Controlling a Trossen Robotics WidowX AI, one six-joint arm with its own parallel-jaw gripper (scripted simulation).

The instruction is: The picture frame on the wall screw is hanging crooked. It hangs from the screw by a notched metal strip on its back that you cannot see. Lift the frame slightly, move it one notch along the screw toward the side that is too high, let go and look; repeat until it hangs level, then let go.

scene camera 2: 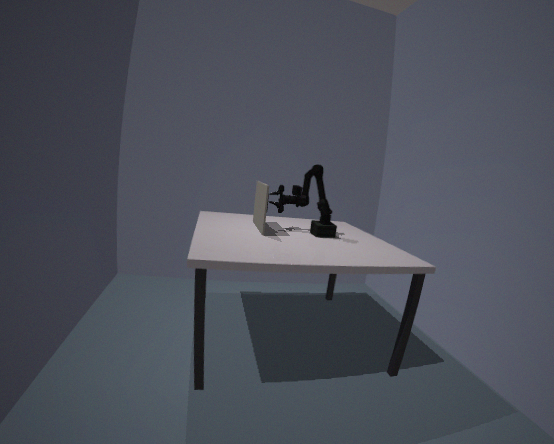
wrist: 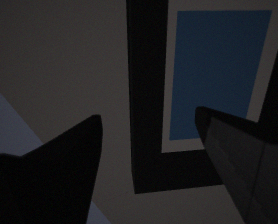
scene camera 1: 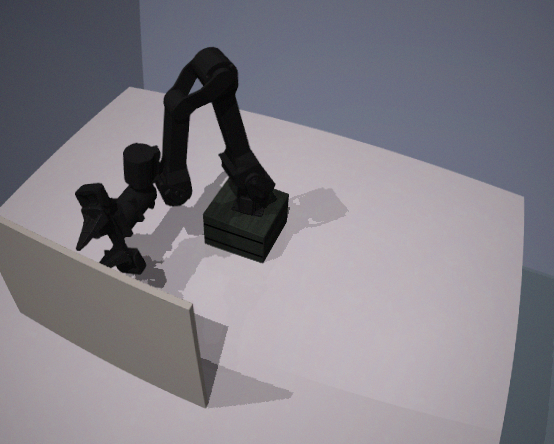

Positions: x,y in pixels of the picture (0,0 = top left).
Labels:
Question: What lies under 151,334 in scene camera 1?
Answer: A wall panel.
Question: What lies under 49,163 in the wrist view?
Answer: My gripper.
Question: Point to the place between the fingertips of my gripper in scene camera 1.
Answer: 85,262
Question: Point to a wall panel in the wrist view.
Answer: At 67,67

